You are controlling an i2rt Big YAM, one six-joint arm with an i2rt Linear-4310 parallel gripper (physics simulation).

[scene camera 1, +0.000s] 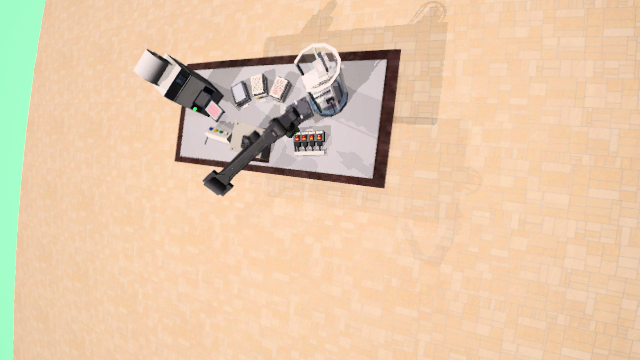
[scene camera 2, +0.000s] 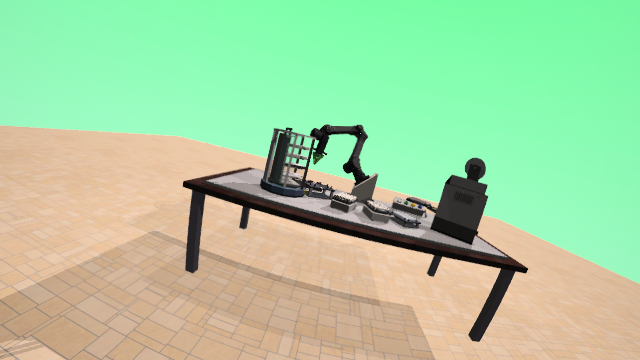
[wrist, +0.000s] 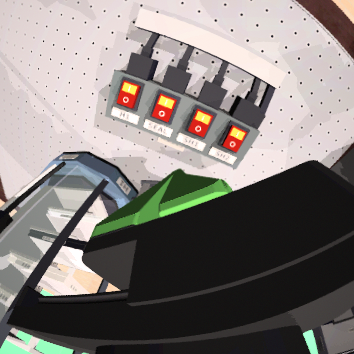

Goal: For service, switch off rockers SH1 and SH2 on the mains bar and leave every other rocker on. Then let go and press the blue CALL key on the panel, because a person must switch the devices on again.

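Places are measured from the arm's base along level axes (x ahead, y left, z up), in millimetres.
Pixels of known places: gripper, fingertip midpoint: [scene camera 1: 299, 130] [scene camera 2: 314, 164] [wrist: 179, 176]; arm's base, link origin: [scene camera 1: 251, 143] [scene camera 2: 362, 181].
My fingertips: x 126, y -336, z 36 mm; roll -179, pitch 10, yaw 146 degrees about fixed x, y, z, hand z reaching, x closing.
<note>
For each thing: its top centre in the pictures, then the offset to it from my fingertips.
- grey mains bar, top centre: [wrist: 191, 91] [scene camera 1: 307, 142] 44 mm back, 25 mm right, 107 mm down
- red rockers labelled H1, top centre: [wrist: 126, 94] 4 mm ahead, 92 mm right, 107 mm down
- SEAL, top centre: [wrist: 162, 108] 6 mm back, 43 mm right, 107 mm down
- SH1, top centre: [wrist: 199, 123] 16 mm back, 6 mm left, 107 mm down
- SH2, top centre: [wrist: 234, 139] 26 mm back, 55 mm left, 107 mm down
- key panel, top centre: [scene camera 2: 410, 200] [scene camera 1: 215, 133] 92 mm back, 692 mm left, 76 mm down
- black machine, top centre: [scene camera 2: 476, 158] [scene camera 1: 141, 62] 196 mm ahead, 934 mm left, 296 mm up
The grey mains bar [wrist: 146, 102] [scene camera 1: 308, 139] lies on the perforated table top. It carries four red rockers labelled H1 [wrist: 128, 94], SEAL [wrist: 164, 107], SH1 [wrist: 199, 123] and SH2 [wrist: 234, 138]. All four look alike, each with a lit yellow upper half. My gripper [wrist: 179, 176] [scene camera 2: 318, 157] has green fingertips and is shut on nothing. It hangs high above the table, between the bar and the round rack, apart from the rockers. The key panel [scene camera 1: 218, 133] [scene camera 2: 409, 206] with its blue key [scene camera 1: 222, 131] [scene camera 2: 419, 206] lies far from the gripper, near the arm's base.
A round rack tower on a blue base [scene camera 1: 333, 109] [scene camera 2: 281, 188] [wrist: 105, 172] stands close beside the gripper. A black machine [scene camera 1: 188, 85] [scene camera 2: 461, 208] stands at one table end. Three small trays [scene camera 1: 258, 85] [scene camera 2: 344, 198] and a slanted board [scene camera 1: 241, 134] [scene camera 2: 366, 187] lie between.
</note>
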